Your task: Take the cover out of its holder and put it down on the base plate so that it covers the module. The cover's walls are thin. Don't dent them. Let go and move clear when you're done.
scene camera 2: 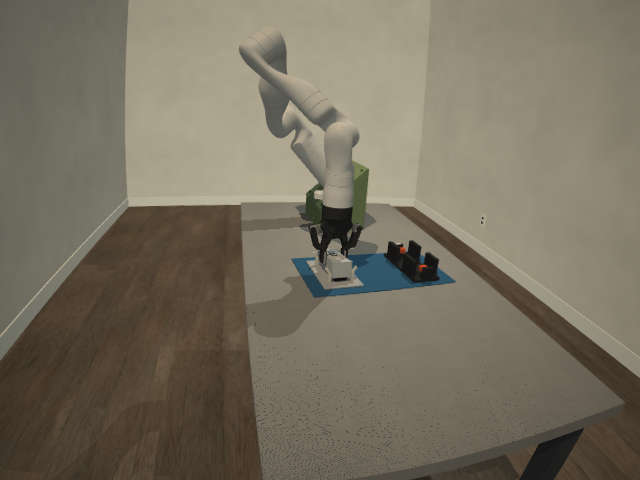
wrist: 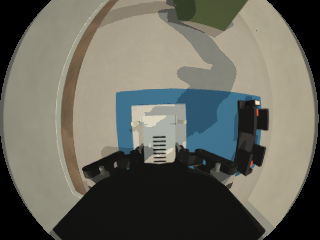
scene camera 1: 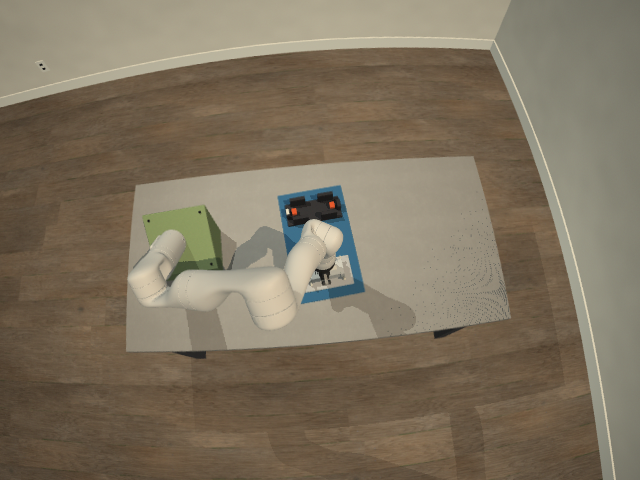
Labels:
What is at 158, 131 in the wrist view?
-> A white cover.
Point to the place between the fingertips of the gripper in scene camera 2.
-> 333, 263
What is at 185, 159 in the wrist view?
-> The gripper.

